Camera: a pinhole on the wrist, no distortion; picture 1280 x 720 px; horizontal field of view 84.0 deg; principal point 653.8 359.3 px. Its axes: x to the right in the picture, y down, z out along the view. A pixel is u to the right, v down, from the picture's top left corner.
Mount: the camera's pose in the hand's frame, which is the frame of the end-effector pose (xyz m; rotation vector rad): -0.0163 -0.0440 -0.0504 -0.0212 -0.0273 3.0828
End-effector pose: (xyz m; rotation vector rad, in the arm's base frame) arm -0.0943 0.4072 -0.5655 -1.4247 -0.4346 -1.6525
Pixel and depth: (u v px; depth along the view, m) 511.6 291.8 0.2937
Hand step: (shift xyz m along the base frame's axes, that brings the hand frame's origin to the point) 0.1317 0.1794 0.1116
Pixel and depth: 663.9 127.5 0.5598
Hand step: 0.4135 0.3179 0.0877
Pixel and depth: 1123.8 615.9 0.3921
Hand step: 0.0501 0.4579 -0.1236
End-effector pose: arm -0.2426 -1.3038 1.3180 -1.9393 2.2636 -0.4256
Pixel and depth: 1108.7 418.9 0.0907
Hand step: 0.0706 0.0630 -0.0291
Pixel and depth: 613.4 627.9 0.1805
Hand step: 0.1476 -0.0196 -0.0896
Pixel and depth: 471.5 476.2 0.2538
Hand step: 0.1386 -0.0805 -0.1623
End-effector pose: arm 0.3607 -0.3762 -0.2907 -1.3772 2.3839 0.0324
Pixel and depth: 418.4 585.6 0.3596
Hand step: 0.2012 -0.0996 -0.2872
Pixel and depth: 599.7 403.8 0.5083
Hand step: 0.2118 0.0397 -0.4133
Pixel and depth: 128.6 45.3 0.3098
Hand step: -0.0738 -0.0854 -0.3307
